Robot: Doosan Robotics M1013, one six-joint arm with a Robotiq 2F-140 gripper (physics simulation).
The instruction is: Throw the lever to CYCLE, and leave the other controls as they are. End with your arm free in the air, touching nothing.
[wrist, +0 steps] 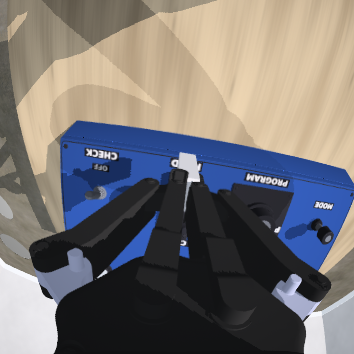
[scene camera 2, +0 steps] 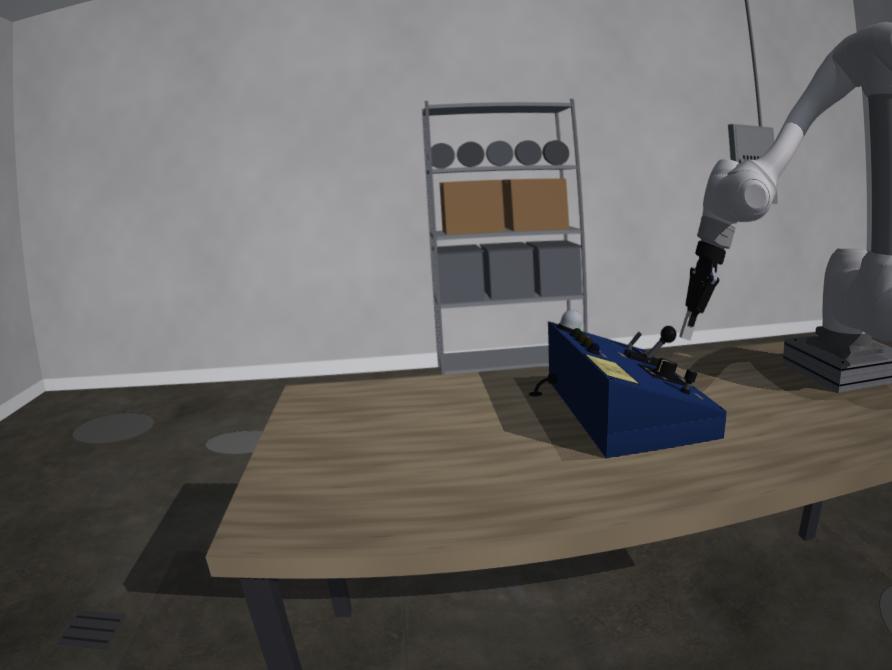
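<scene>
The blue console [scene camera 2: 659,421] [wrist: 130,138] stands on the table. Its black ball-ended lever [scene camera 2: 668,333] leans toward the robot's base in the scene view; fingers hide it in the wrist view, and its exact setting cannot be told. My gripper [scene camera 2: 687,332] [wrist: 184,166] is shut and empty, its pale tips just on the robot's side of the ball, with a small gap showing. The tips cover part of the HOLD label [wrist: 175,163]. The CHECK toggle [wrist: 97,193], PROGRAM knob [wrist: 260,209] and MODE toggle [wrist: 325,235] show beside the fingers.
The wooden table [scene camera 2: 374,468] [wrist: 280,90] carries the console and the robot's base [scene camera 2: 840,360]. A white dome [scene camera 2: 571,319] and several small buttons sit at the console's high end. A shelf rack [scene camera 2: 434,266] stands by the wall behind.
</scene>
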